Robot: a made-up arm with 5 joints.
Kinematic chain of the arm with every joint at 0, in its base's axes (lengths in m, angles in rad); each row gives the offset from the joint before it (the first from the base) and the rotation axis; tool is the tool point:
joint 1: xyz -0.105 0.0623 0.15 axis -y
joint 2: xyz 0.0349 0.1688 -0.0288 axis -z
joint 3: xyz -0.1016 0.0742 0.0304 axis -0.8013 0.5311 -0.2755
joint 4: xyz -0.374 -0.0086 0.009 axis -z
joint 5: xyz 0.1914 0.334 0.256 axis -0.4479 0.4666 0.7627
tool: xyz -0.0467 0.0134 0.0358
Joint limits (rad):
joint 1: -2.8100..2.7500
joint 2: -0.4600..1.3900
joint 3: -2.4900..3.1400
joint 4: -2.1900..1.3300
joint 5: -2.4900..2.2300
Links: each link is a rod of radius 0.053 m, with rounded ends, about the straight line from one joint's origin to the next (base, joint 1, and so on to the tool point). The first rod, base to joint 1, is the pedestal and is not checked.
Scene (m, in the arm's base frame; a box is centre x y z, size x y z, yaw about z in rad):
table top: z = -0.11
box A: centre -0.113 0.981 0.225 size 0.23 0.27 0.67 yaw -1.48
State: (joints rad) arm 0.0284 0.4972 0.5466 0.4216 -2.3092
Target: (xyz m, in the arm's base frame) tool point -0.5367 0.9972 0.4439
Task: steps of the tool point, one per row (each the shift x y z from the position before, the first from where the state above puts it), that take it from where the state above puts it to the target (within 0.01 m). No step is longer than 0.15 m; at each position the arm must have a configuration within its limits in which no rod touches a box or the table.
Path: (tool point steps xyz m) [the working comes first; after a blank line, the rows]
Joints at the target: 0.1658 0.4463 0.5443 -1.5240 -2.3899
Straight joint move there: touches box A.

1: -0.0553 -0.0267 0.0515
2: -0.0259 -0.0629 0.0590
3: 0.0072 -0.0947 0.0458
4: -0.0732 0.1045 0.0422
5: -0.1006 0.0889 0.0302
6: -0.1208 0.0687 0.0119
7: -0.1324 0.0450 -0.0101
8: -0.1342 0.0198 -0.0332
9: -0.1266 -0.0056 -0.0542
10: 0.0232 0.0840 -0.0199
11: 0.0412 0.0739 -0.0046
12: 0.0599 0.0622 0.0127

